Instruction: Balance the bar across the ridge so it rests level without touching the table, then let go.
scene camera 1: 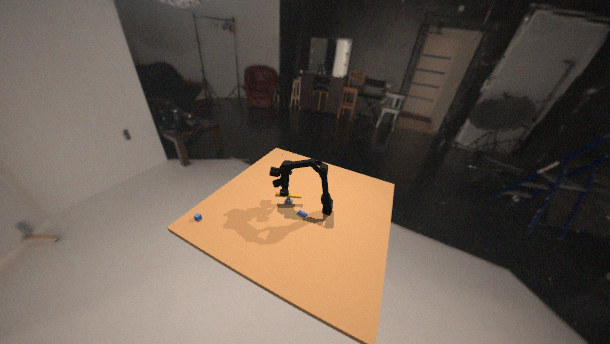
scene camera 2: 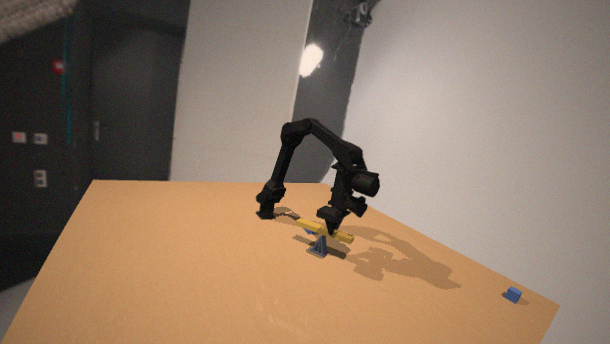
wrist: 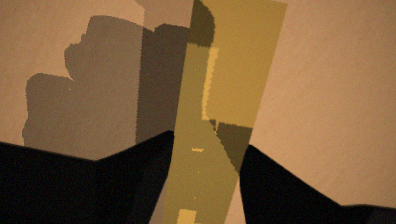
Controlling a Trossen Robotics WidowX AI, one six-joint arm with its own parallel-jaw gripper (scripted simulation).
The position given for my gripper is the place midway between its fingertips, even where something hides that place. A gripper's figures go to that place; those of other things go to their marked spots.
Scene:
My gripper [wrist: 208, 146]: 11 cm from the lens. A yellow bar [wrist: 228, 58]: 9 cm from the lens.

